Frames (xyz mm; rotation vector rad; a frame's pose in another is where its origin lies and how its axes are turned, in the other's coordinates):
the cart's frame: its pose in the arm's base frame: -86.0 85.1 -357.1 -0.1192 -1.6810 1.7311
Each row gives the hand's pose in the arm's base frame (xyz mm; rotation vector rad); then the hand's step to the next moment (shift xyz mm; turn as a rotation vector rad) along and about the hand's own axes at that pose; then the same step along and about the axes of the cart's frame.
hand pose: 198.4 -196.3 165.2 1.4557 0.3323 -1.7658
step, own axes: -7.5 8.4 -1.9 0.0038 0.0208 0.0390
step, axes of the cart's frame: -2.6 -11.0 -1.7 -0.0066 -0.0115 0.0423
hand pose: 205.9 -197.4 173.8 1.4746 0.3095 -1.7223
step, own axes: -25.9 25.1 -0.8 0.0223 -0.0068 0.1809
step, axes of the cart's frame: -2.9 -35.9 -1.0 0.0428 0.0165 0.1765
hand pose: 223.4 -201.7 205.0 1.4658 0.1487 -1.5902
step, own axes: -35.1 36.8 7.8 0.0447 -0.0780 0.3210
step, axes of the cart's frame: 5.6 -50.8 5.5 0.1124 0.0835 0.3025
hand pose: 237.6 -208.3 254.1 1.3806 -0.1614 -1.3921
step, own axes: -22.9 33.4 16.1 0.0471 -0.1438 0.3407
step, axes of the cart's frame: 14.6 -39.7 10.6 0.1402 0.1454 0.3133
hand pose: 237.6 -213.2 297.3 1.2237 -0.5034 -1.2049
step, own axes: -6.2 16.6 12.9 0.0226 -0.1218 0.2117
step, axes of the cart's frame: 11.7 -16.7 8.0 0.0934 0.1226 0.1908
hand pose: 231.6 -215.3 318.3 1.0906 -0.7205 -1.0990
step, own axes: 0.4 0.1 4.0 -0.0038 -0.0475 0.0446
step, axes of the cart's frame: 2.2 0.0 3.4 0.0226 0.0489 0.0369
